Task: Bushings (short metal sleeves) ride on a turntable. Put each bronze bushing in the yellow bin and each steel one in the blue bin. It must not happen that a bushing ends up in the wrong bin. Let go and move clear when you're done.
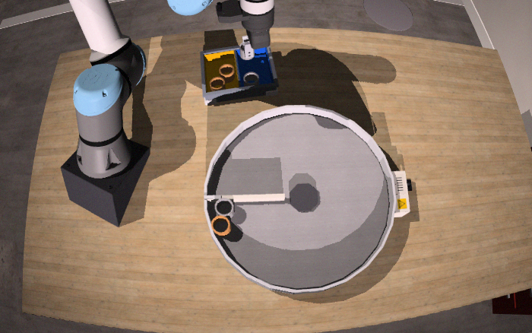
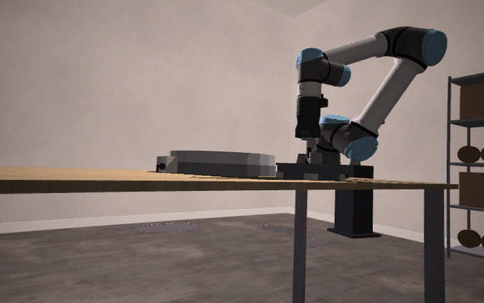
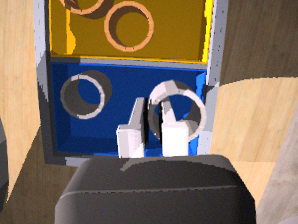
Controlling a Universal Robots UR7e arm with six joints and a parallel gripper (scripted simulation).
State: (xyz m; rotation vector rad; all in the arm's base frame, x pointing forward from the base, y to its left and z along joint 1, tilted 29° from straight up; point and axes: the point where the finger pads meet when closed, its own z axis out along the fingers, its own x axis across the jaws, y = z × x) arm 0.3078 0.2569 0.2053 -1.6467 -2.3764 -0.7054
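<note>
Right now the bin is 20 mm behind my hand, 30 mm to the right of it and 60 mm below it. The rest, counted from my hand: turntable: 170 mm ahead, 350 mm to the right, 30 mm below.
</note>
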